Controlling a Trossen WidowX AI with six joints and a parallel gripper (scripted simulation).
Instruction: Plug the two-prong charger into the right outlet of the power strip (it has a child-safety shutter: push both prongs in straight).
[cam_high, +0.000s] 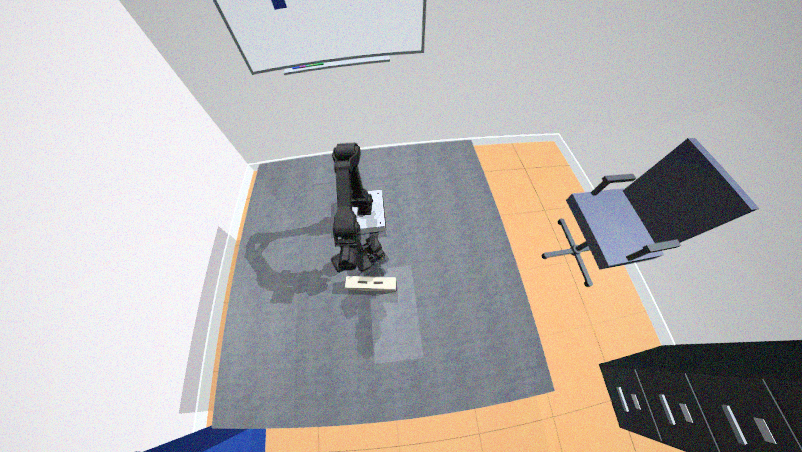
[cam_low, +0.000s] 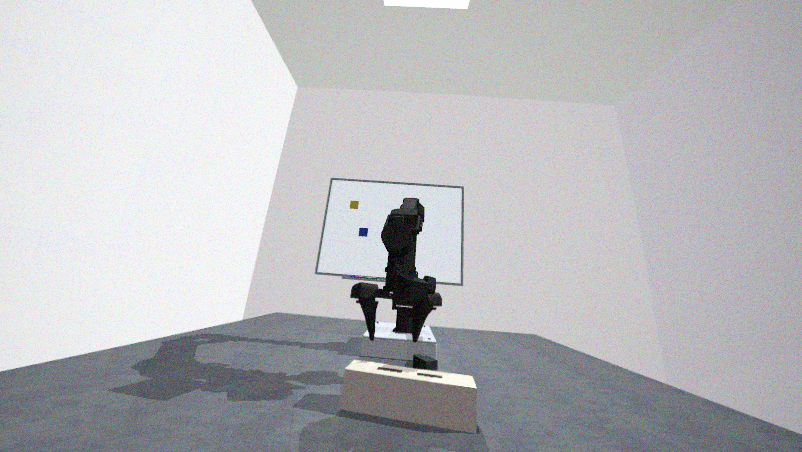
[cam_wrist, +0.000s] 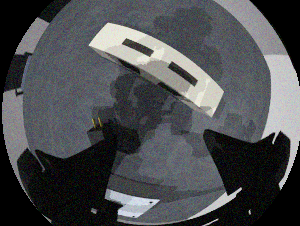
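The dark two-prong charger lies 70 mm behind my gripper tip, 70 mm to the left of it and 60 mm below it.
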